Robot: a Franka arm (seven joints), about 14 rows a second.
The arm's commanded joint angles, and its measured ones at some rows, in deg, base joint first. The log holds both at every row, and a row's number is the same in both.
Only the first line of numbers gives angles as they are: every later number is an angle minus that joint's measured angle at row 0.
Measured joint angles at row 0: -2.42, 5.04, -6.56, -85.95, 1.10, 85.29, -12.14
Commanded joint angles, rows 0 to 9: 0.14, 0.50, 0.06, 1.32, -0.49, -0.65, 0.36; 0.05, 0.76, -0.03, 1.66, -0.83, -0.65, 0.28; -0.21, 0.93, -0.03, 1.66, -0.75, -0.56, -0.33; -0.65, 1.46, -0.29, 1.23, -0.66, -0.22, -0.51; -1.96, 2.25, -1.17, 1.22, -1.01, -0.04, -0.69; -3.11, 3.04, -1.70, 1.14, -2.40, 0.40, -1.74; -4.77, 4.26, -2.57, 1.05, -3.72, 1.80, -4.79; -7.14, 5.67, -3.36, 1.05, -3.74, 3.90, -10.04; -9.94, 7.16, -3.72, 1.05, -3.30, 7.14, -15.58; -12.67, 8.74, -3.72, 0.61, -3.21, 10.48, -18.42
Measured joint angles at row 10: -8.15, 5.55, -3.65, -0.19, -3.07, 6.61, -11.86
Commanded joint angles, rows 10 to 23: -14.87, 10.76, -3.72, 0.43, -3.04, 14.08, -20.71; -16.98, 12.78, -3.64, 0.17, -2.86, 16.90, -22.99; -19.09, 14.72, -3.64, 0.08, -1.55, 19.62, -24.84; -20.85, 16.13, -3.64, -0.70, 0.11, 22.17, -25.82; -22.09, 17.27, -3.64, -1.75, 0.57, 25.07, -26.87; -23.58, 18.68, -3.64, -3.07, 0.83, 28.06, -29.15; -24.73, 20.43, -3.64, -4.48, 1.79, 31.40, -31.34; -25.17, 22.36, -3.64, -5.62, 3.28, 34.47, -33.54; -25.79, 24.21, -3.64, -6.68, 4.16, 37.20, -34.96; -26.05, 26.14, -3.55, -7.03, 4.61, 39.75, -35.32; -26.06, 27.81, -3.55, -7.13, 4.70, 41.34, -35.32; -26.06, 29.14, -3.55, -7.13, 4.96, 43.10, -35.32; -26.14, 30.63, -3.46, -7.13, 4.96, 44.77, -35.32; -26.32, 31.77, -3.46, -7.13, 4.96, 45.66, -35.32
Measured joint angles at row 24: -25.55, 30.19, -4.01, -7.54, 3.92, 43.75, -33.98
